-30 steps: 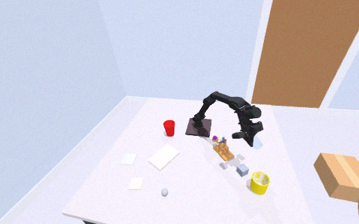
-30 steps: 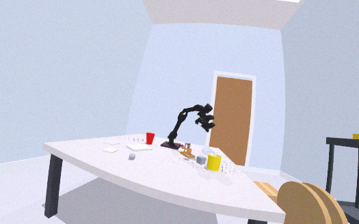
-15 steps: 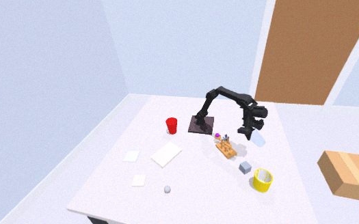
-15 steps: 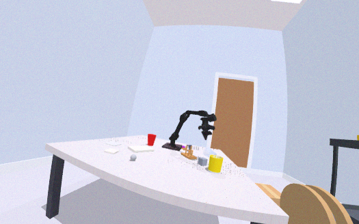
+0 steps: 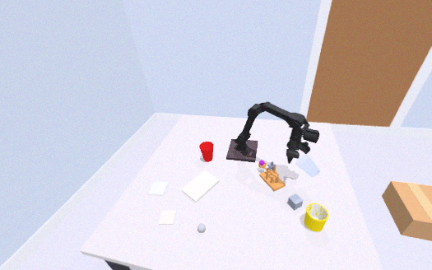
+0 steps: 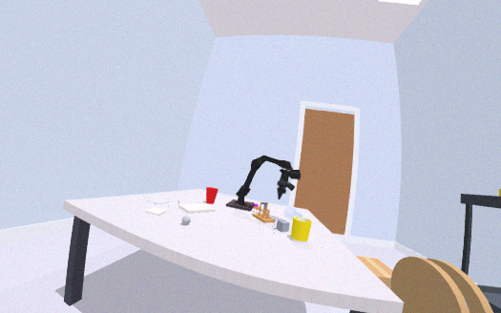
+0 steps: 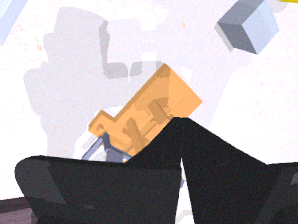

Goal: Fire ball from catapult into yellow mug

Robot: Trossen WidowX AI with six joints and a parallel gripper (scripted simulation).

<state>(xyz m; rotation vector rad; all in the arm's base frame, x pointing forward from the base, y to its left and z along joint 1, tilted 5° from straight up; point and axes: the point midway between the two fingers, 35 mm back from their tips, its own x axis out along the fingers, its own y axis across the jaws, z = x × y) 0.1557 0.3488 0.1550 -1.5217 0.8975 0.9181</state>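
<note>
Right now the purple ball is 40 mm behind my gripper tip, 160 mm to the right of it and 80 mm below it. Also, from my gripper tip: yellow mug (220 mm ahead, 170 mm to the left, 120 mm below); wooden catapult (10 mm behind, 100 mm to the right, 90 mm below); grey cube (150 mm ahead, 70 mm to the left, 120 mm below).
</note>
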